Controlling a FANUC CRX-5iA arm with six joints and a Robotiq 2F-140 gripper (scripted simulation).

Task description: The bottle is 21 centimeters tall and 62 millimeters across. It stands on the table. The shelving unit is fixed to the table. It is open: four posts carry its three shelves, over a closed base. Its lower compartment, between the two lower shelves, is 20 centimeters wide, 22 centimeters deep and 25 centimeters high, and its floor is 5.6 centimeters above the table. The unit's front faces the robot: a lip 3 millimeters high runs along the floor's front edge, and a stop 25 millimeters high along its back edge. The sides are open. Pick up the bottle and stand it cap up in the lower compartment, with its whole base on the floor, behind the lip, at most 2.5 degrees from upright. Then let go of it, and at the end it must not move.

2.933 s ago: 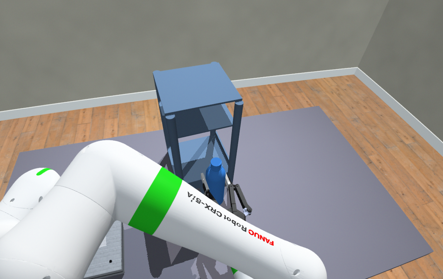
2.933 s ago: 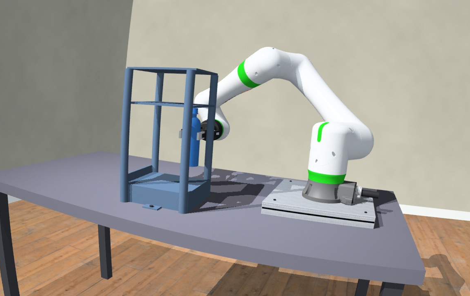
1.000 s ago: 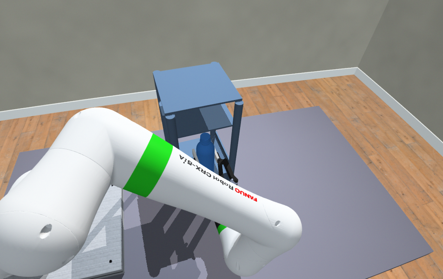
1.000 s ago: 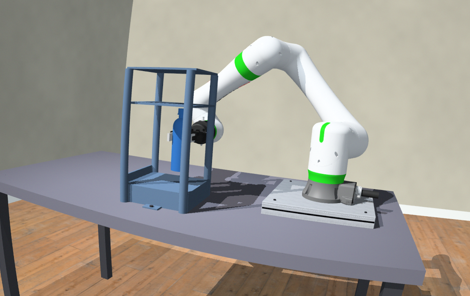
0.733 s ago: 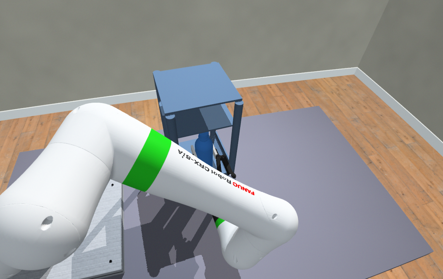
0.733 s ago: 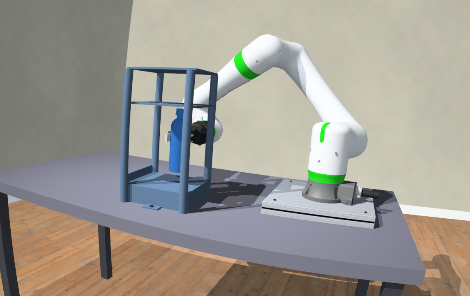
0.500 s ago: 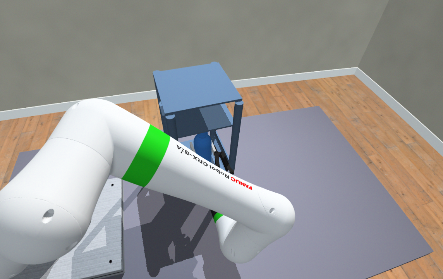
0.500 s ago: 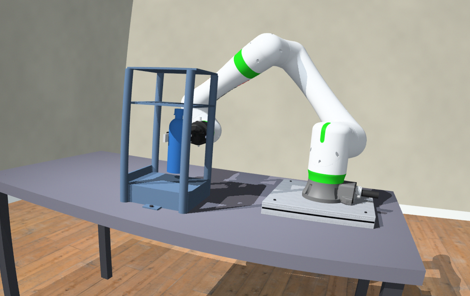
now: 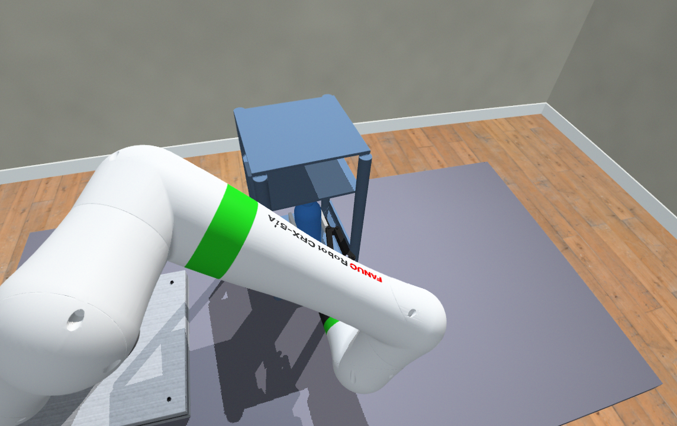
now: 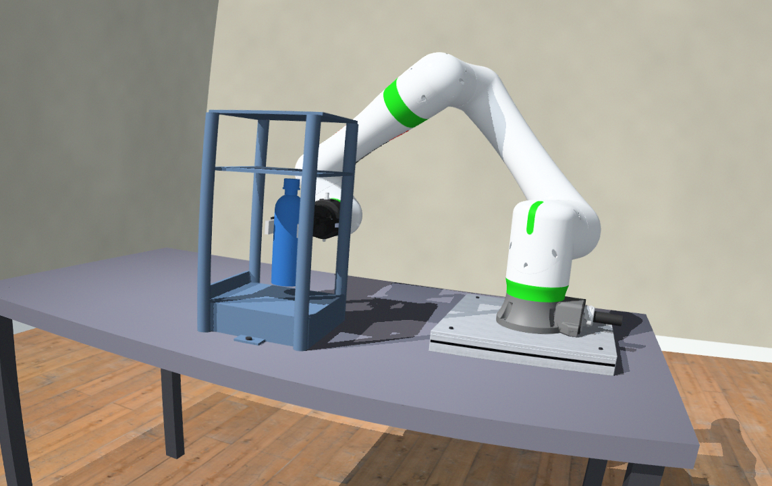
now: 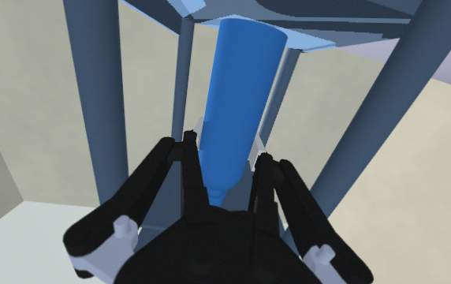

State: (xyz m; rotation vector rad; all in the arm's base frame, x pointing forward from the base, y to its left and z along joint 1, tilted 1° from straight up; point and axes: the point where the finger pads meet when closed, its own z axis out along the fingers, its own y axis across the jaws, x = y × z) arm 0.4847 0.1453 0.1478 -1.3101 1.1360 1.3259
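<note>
My hand is 10 mm past the blue shelving unit, 50 mm to the right of it and 20 mm below it.
</note>
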